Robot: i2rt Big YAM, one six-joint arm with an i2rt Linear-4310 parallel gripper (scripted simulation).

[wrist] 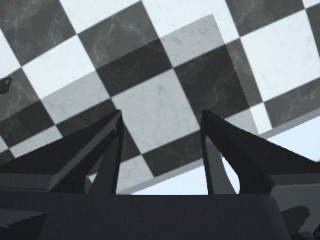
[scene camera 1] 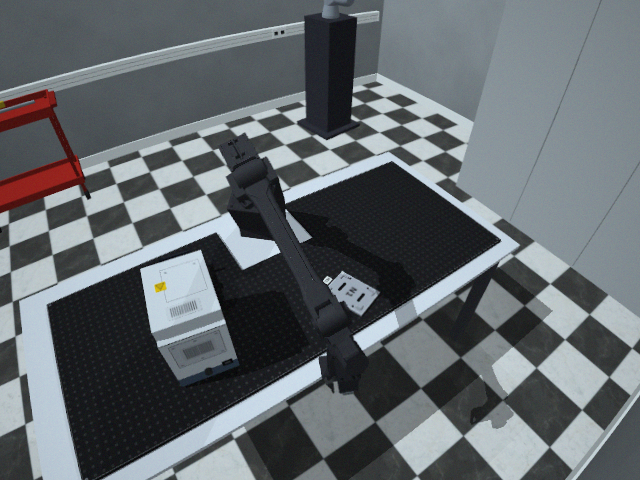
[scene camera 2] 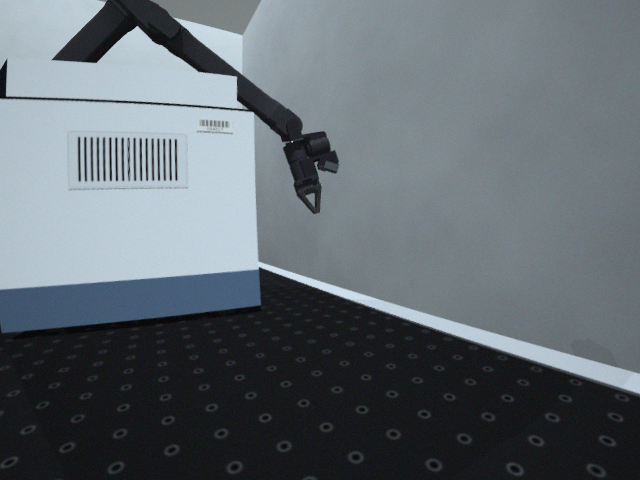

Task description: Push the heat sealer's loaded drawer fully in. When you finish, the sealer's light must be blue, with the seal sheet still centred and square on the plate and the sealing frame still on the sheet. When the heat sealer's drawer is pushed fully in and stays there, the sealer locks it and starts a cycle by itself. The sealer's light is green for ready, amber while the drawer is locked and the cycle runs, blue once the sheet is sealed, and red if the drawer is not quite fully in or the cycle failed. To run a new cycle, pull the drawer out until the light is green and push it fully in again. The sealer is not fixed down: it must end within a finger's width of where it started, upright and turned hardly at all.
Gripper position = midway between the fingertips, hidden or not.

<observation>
I see my gripper (scene camera 2: 316,213) and a heat sealer (scene camera 2: 135,198).
The heat sealer also shows in scene camera 1 (scene camera 1: 186,320). My gripper is seen too in the wrist view (wrist: 161,119). The wrist view misses the heat sealer: it is out of frame.
</observation>
